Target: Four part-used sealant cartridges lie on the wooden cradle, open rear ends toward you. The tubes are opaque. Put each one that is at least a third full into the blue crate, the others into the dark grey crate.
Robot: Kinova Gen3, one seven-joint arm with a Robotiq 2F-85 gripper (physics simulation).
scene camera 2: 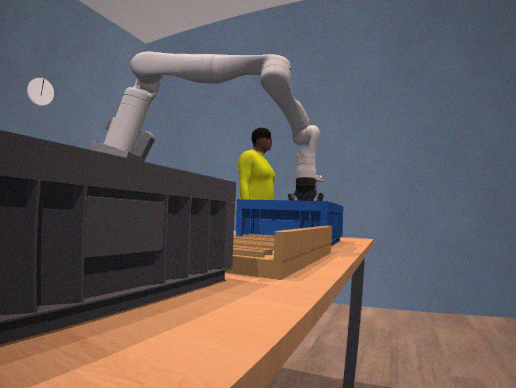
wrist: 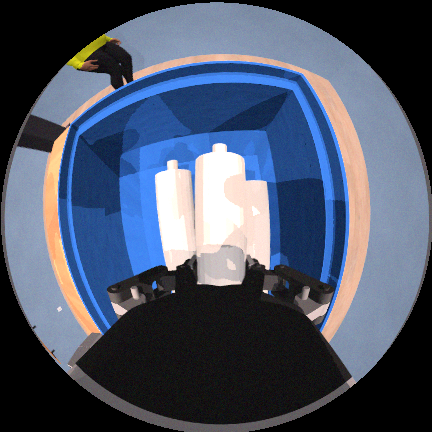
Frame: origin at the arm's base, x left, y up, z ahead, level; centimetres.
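Seen in the pictures: gripper, fingertip midpoint: (wrist: 221, 262); arm's base, link origin: (scene camera 2: 119, 149).
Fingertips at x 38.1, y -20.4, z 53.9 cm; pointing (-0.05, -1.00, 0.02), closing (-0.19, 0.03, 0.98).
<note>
Offsets run from my fingertips to a thing's top centre. Level surfaces: height alone.
My gripper (scene camera 2: 306, 195) (wrist: 221, 262) is shut on a white cartridge {dy +4.8, dx +0.9, dz +0.1 cm} (wrist: 220, 200), nozzle pointing away in the wrist view. It is over and partly within the blue crate {dy +6.6, dx +1.0, dz -3.5 cm} (scene camera 2: 280, 204) (wrist: 225, 77); the crate wall hides the fingertips and cartridge in the scene view. Two other white cartridges lie in this crate, one on the left (wrist: 174, 215) and one on the right (wrist: 259, 215), partly hidden by the held one. The dark grey crate {dy +6.6, dx -87.3, dz -18.3 cm} (scene camera 2: 115, 165) stands at the left in the scene view; its inside is hidden. The wooden cradle (scene camera 2: 302, 246) is between the crates; no cartridge shows on its visible part.
The blue crate's walls surround the held cartridge. The wooden table {dy -8.1 cm} (scene camera 2: 225, 320) carries the crates and cradle. A person in a yellow top (scene camera 2: 257, 175) (wrist: 92, 52) is beyond the blue crate. A dark block (wrist: 42, 134) shows at the wrist view's left edge.
</note>
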